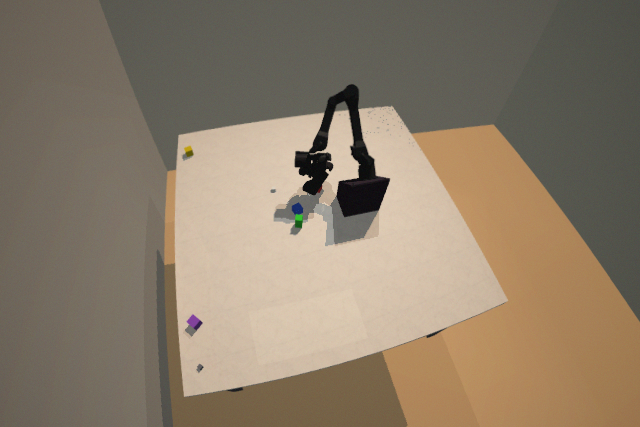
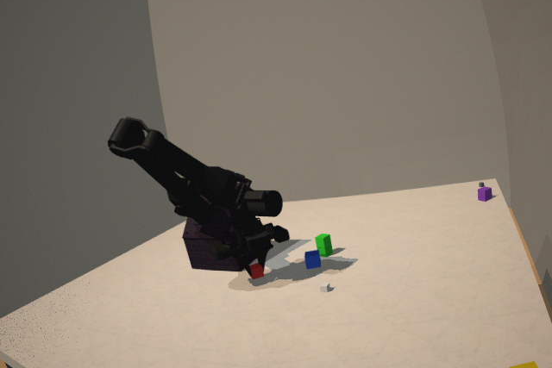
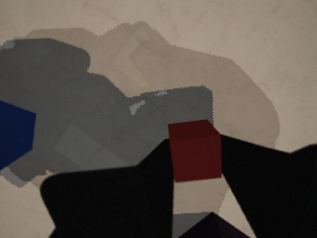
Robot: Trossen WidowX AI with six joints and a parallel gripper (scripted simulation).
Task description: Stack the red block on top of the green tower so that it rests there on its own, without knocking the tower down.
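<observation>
The blue block lies 12 cm ahead of my gripper tip and 8 cm to the left of it. Round my gripper tip: purple block 63 cm ahead, 45 cm to the left; red block 1 cm above; yellow block 56 cm ahead, 43 cm to the right.
</observation>
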